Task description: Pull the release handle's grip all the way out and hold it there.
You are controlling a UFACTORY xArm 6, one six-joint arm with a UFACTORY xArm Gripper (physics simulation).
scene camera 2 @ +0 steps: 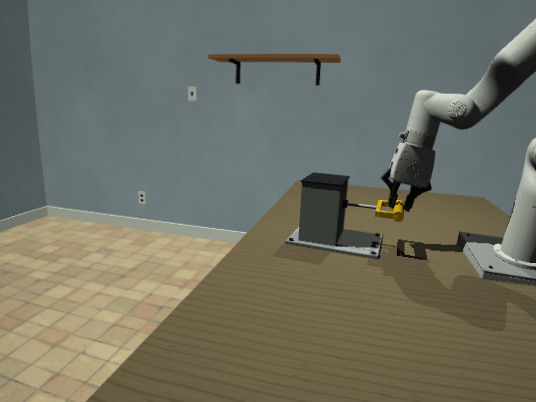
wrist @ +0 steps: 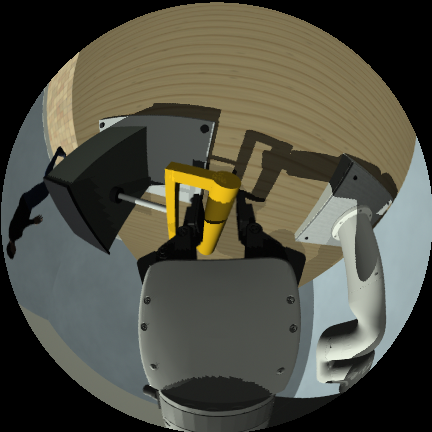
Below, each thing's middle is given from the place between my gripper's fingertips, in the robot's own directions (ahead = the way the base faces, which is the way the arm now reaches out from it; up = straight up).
Now: hand 16 cm short of the grey base plate (scene camera 2: 364,244), 1 cm to the right of it and 10 cm above it.
